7 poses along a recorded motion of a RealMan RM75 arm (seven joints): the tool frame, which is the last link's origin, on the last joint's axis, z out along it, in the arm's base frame.
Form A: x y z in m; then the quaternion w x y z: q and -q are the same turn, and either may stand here.
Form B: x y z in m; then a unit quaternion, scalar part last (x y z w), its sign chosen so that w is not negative. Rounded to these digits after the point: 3 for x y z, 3 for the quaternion.
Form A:
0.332 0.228 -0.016 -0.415 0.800 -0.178 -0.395
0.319 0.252 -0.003 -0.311 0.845 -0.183 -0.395
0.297 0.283 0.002 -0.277 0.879 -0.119 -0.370
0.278 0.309 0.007 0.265 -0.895 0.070 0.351
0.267 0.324 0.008 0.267 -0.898 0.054 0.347
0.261 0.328 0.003 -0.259 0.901 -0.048 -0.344
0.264 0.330 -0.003 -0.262 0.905 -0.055 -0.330
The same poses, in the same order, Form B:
0.332 0.228 -0.016 -0.800 0.178 0.395 0.415
0.319 0.252 -0.003 -0.845 0.183 0.395 0.311
0.297 0.283 0.002 -0.879 0.119 0.370 0.277
0.278 0.309 0.007 -0.895 0.070 0.351 0.265
0.267 0.324 0.008 -0.898 0.054 0.347 0.267
0.261 0.328 0.003 -0.901 0.048 0.344 0.259
0.264 0.330 -0.003 -0.905 0.055 0.330 0.262

